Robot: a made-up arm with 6 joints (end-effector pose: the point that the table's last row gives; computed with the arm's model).
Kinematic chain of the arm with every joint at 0, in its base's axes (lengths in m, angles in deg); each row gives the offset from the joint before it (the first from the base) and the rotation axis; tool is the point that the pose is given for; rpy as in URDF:
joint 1: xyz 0.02 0 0.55 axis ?
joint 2: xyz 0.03 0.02 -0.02 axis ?
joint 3: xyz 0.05 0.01 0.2 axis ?
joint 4: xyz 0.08 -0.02 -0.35 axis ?
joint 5: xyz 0 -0.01 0.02 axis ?
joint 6: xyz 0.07 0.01 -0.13 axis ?
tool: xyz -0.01 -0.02 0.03 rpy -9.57 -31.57 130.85
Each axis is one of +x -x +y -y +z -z.
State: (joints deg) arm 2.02 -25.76 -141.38 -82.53 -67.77 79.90
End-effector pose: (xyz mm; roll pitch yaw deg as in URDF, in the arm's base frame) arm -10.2 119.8 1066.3 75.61 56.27 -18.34
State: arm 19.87 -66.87 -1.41 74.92 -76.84 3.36
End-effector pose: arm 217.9 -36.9 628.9 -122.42 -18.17 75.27
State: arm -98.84 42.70 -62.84 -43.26 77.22 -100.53
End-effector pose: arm -85.4 -368.8 238.3 -98.73 -58.35 -123.08
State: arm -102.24 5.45 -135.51 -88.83 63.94 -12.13
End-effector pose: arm -108.1 -345.3 1079.1 35.64 68.62 47.83
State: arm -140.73 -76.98 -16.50 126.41 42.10 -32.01
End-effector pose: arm -185.9 -212.4 721.2 -146.70 -17.15 35.99
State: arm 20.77 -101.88 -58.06 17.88 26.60 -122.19
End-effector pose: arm -99.4 -44.7 1010.5 113.86 38.76 -67.36
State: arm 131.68 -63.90 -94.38 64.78 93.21 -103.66
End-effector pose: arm -55.3 -70.0 1060.8 33.11 35.24 55.37
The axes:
joint 1: +z
joint 2: +y
joint 3: +y
joint 4: -z
joint 5: +y
joint 6: -z

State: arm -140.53 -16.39 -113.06 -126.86 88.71 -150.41
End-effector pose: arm -232.5 -109.6 1102.8 138.44 -21.73 -44.07
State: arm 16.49 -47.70 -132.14 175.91 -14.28 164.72
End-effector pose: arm -40.1 -37.4 1110.1 -178.61 43.12 52.96
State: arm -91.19 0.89 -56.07 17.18 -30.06 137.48
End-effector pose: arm 8.9 -505.5 663.1 129.12 -57.75 114.69
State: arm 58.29 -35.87 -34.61 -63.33 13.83 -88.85
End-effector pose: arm 185.7 386.0 682.4 66.43 -27.66 -69.36
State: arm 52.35 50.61 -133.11 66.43 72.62 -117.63
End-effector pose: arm 370.4 572.6 612.6 -32.62 29.99 -74.91
